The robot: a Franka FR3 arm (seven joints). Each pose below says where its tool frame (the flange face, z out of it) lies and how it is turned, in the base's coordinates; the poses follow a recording.
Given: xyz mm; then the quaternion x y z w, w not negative.
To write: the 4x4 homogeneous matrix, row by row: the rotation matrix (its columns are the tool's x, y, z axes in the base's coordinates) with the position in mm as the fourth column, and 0 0 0 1 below. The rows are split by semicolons. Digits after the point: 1 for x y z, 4 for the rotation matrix.
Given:
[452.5, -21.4, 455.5, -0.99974, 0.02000, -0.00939, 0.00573]
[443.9, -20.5, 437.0, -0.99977, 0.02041, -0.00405, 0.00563]
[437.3, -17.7, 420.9, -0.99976, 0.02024, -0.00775, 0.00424]
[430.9, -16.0, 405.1, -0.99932, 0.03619, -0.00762, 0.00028]
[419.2, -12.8, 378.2, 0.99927, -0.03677, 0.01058, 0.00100]
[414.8, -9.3, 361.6, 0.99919, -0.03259, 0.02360, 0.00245]
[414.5, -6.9, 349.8, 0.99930, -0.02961, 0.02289, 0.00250]
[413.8, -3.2, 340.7, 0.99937, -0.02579, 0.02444, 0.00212]
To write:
0.9990, -0.0399, 0.0190, 452.5; -0.0401, -0.9991, 0.0111, -21.4; 0.0185, -0.0118, -0.9998, 455.5; 0, 0, 0, 1
0.9991, -0.0408, 0.0083, 443.9; -0.0409, -0.9991, 0.0111, -20.5; 0.0079, -0.0114, -0.9999, 437.0; 0, 0, 0, 1
0.9991, -0.0404, 0.0157, 437.3; -0.0405, -0.9991, 0.0082, -17.7; 0.0153, -0.0088, -0.9998, 420.9; 0, 0, 0, 1
0.9973, -0.0723, 0.0152, 430.9; -0.0723, -0.9974, 0.0000, -16.0; 0.0152, -0.0011, -0.9999, 405.1; 0, 0, 0, 1
0.9971, -0.0735, 0.0211, 419.2; -0.0735, -0.9973, -0.0028, -12.8; 0.0212, 0.0012, -0.9998, 378.2; 0, 0, 0, 1
0.9968, -0.0652, 0.0470, 414.8; -0.0650, -0.9979, -0.0064, -9.3; 0.0473, 0.0034, -0.9989, 361.6; 0, 0, 0, 1
0.9972, -0.0593, 0.0456, 414.5; -0.0591, -0.9982, -0.0064, -6.9; 0.0459, 0.0036, -0.9989, 349.8; 0, 0, 0, 1
0.9975, -0.0517, 0.0487, 413.8; -0.0514, -0.9987, -0.0055, -3.2; 0.0490, 0.0030, -0.9988, 340.7; 0, 0, 0, 1

